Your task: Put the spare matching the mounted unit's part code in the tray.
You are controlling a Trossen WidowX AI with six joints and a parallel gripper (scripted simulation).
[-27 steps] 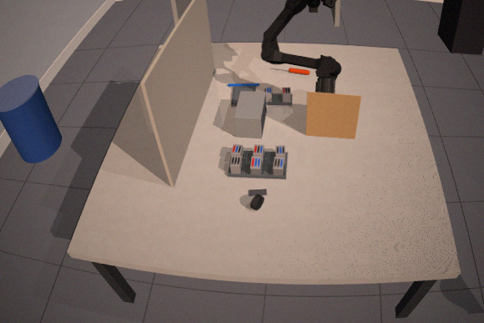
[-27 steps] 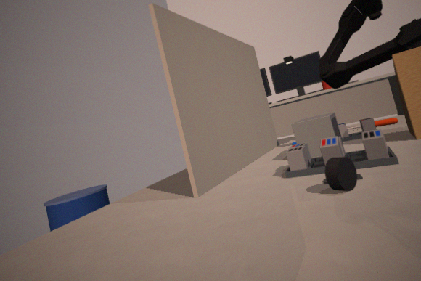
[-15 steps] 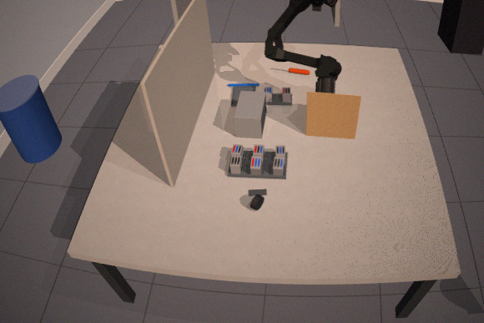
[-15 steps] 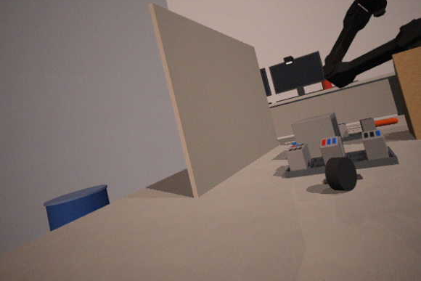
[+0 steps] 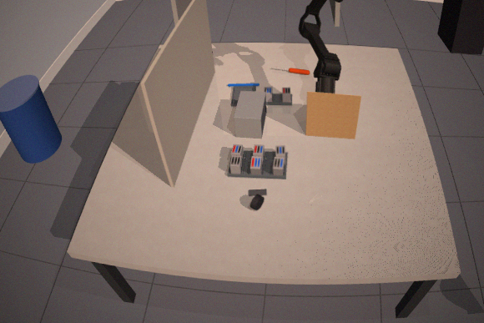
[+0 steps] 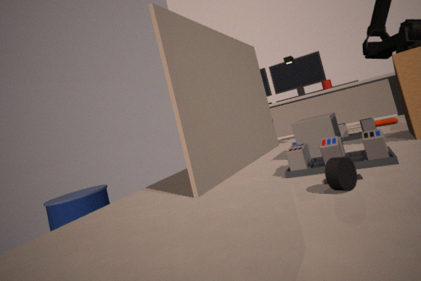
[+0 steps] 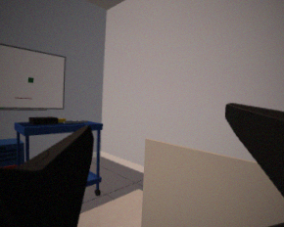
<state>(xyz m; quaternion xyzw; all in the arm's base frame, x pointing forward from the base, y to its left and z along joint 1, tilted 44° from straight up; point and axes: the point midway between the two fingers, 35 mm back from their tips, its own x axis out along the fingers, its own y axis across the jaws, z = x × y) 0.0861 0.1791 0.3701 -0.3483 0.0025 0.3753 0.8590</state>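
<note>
Now: gripper tip 12 cm short of the rack, 8 cm to the left of it and 57 cm above it. Also, from my gripper tip: beige divider board: 46 cm ahead, 3 cm to the left, 35 cm below; grey mounted unit: 23 cm ahead, 7 cm to the left, 53 cm below; dark grey tray: 26 cm ahead, 11 cm to the right, 58 cm below.
</note>
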